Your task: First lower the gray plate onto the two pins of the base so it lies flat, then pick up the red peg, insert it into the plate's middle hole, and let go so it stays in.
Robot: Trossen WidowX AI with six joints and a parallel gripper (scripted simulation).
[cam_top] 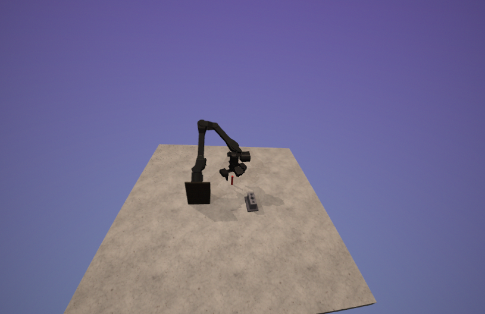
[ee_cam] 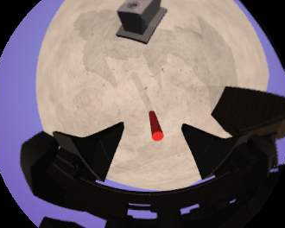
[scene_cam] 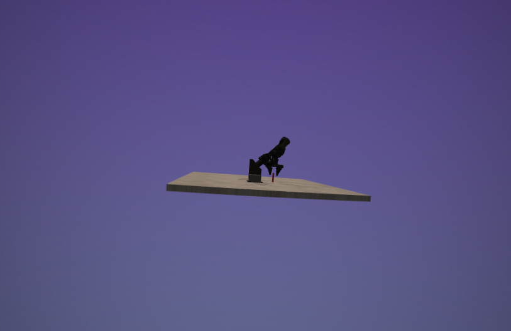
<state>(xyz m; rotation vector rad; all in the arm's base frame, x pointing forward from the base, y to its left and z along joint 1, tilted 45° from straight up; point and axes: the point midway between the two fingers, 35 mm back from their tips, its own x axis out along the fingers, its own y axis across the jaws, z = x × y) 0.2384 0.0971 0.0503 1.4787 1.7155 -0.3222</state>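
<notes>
The red peg lies 20 mm below my gripper tip. The rest, counted from my gripper tip: gray plate 110 mm ahead, 190 mm to the right, 10 mm below.
</notes>
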